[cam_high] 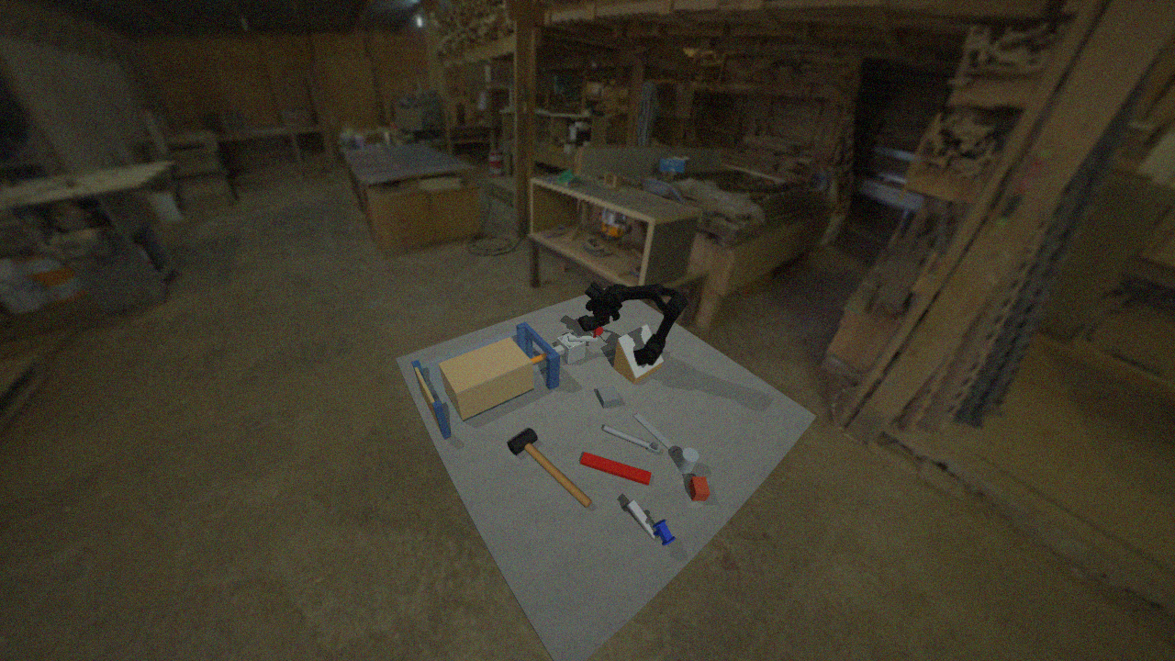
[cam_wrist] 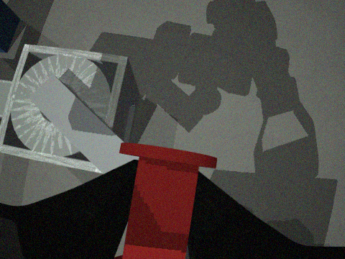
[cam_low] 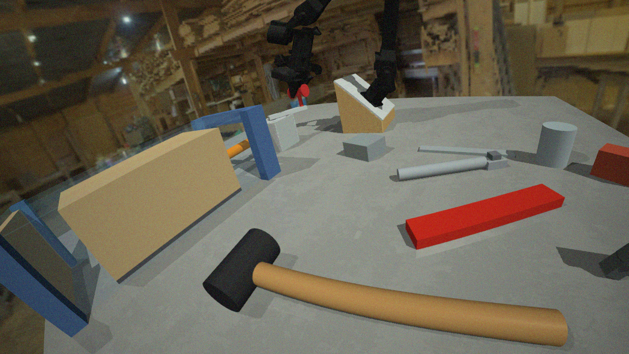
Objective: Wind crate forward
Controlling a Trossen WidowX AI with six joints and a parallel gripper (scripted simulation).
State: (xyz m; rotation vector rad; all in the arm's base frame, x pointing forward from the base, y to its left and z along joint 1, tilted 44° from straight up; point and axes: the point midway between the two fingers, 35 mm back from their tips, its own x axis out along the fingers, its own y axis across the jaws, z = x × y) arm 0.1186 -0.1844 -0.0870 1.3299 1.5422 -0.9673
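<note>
Now: gripper tip 3 cm short of the winch handle with red knob and 3 cm above it. The rest, counted from my gripper tip: grey block (27 cm to the left, 12 cm below, 10 cm ahead); winch (10 cm below, 7 cm ahead, 4 cm to the right); flat grey strip (49 cm to the left, 13 cm below, 5 cm ahead).
</note>
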